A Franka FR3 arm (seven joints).
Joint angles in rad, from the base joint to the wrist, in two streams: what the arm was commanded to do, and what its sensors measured. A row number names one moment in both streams.
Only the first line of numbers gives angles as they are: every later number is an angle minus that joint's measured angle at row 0.
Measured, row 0:
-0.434 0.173 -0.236 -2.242 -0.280 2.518 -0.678
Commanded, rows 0 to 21:
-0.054 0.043 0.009 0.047 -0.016 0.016 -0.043
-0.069 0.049 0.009 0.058 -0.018 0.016 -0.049
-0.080 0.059 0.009 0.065 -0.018 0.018 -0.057
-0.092 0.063 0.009 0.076 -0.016 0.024 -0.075
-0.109 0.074 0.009 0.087 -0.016 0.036 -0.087
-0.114 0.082 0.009 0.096 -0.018 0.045 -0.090
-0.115 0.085 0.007 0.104 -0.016 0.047 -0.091
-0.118 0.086 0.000 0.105 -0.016 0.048 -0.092
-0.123 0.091 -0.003 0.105 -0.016 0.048 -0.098
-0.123 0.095 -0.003 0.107 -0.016 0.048 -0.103
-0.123 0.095 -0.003 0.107 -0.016 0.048 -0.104
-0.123 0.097 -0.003 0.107 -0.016 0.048 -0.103
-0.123 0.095 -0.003 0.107 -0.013 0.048 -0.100
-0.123 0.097 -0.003 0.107 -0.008 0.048 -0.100
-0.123 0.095 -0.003 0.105 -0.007 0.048 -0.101
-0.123 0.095 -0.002 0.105 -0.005 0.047 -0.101
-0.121 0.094 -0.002 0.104 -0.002 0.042 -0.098
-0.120 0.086 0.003 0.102 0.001 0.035 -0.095
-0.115 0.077 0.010 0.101 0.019 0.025 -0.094
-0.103 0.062 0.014 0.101 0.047 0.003 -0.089
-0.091 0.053 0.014 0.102 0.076 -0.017 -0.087
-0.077 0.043 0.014 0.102 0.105 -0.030 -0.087
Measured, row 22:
-0.106 0.075 0.005 0.093 0.031 0.028 -0.090
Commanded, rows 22 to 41:
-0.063 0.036 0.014 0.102 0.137 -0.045 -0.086
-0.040 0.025 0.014 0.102 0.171 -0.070 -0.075
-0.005 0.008 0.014 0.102 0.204 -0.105 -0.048
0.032 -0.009 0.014 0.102 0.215 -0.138 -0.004
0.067 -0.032 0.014 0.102 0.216 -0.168 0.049
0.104 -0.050 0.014 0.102 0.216 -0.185 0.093
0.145 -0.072 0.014 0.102 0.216 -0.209 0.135
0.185 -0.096 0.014 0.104 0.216 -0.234 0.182
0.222 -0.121 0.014 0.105 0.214 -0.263 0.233
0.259 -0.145 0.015 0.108 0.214 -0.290 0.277
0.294 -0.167 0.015 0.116 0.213 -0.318 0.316
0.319 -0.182 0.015 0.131 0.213 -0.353 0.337
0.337 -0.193 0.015 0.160 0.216 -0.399 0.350
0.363 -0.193 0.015 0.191 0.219 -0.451 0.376
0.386 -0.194 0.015 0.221 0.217 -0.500 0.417
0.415 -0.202 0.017 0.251 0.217 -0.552 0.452
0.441 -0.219 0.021 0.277 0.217 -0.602 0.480
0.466 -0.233 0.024 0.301 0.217 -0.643 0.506
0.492 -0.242 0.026 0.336 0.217 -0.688 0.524
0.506 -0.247 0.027 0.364 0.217 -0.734 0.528
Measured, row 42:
0.448 -0.223 0.029 0.280 0.198 -0.604 0.481
